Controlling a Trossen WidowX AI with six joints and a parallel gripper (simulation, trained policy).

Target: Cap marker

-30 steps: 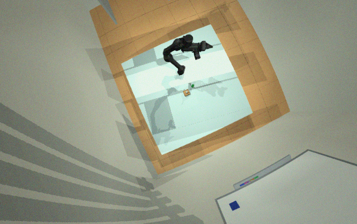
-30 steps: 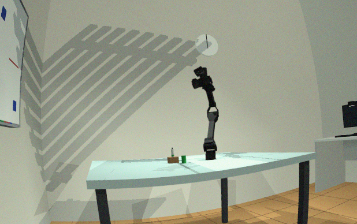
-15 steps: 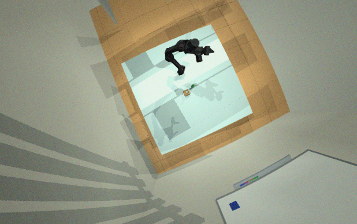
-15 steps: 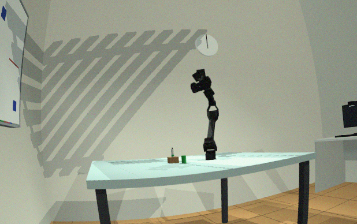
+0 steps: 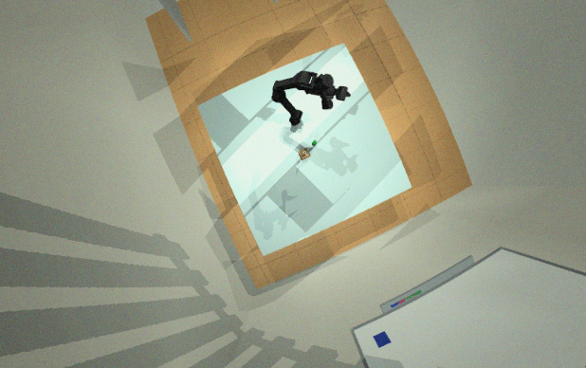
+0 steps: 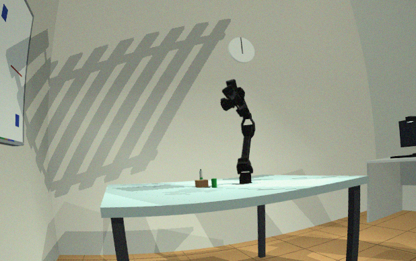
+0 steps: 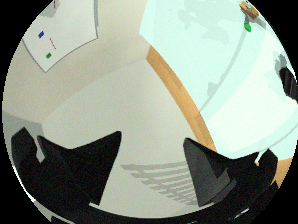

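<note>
Right now my gripper tip is 10 cm short of the green cap, 17 cm to the left of it and 41 cm above it. Round my gripper tip: brown holder block 14 cm ahead, 27 cm to the right, 42 cm below.
</note>
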